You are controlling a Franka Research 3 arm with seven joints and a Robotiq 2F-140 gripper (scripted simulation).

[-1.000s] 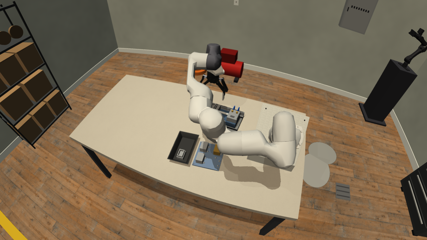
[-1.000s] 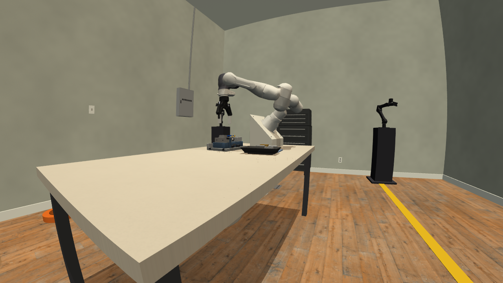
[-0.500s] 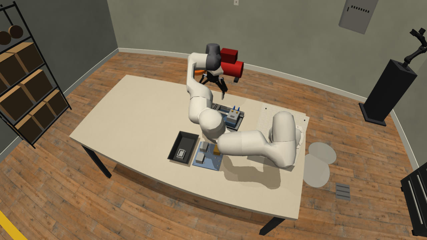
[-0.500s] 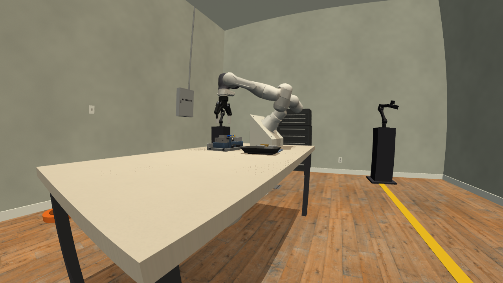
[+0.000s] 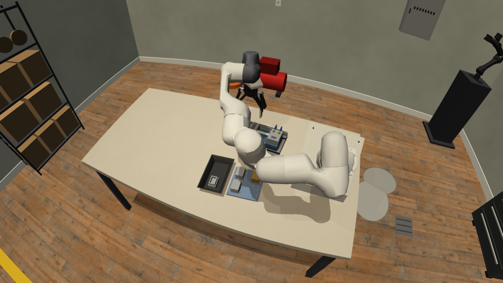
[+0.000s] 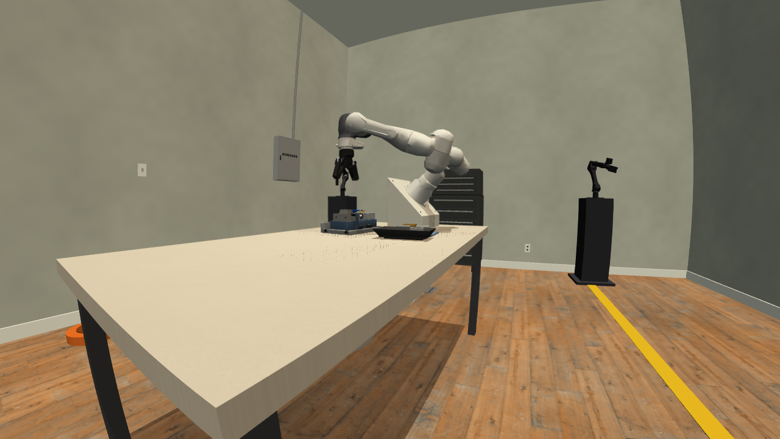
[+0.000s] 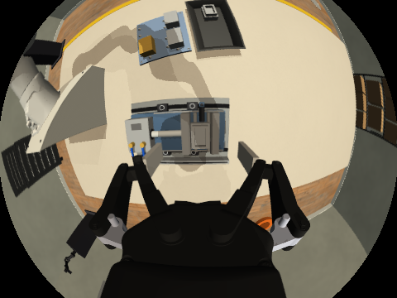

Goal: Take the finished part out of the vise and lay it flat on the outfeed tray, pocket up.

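Now: hand 6 cm past the blue vise, 1 cm to the right of it and 18 cm above it. Also, from my hand: grey actuator box 16 cm behind, 2 cm to the left, 14 cm below; blue fixture plate 7 cm behind, 34 cm to the left, 21 cm below; orange block 12 cm behind, 30 cm to the left, 19 cm below.
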